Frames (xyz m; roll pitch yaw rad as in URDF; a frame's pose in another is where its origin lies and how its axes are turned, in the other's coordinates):
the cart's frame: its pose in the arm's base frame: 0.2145 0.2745 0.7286 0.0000 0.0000 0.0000
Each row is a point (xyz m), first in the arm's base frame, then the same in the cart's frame.
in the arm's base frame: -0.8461 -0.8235 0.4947
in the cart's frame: -1.0606 -1.0980 -0.2339
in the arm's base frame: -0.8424 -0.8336 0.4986
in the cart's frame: -1.0569 -1.1081 -0.2300
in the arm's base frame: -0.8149 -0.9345 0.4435
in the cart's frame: -1.0294 -1.2090 -0.2851
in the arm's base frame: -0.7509 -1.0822 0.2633
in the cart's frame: -0.9654 -1.3567 -0.4653
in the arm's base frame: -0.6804 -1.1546 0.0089
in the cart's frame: -0.8949 -1.4291 -0.7197
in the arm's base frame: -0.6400 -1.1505 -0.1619
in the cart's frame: -0.8545 -1.4250 -0.8905
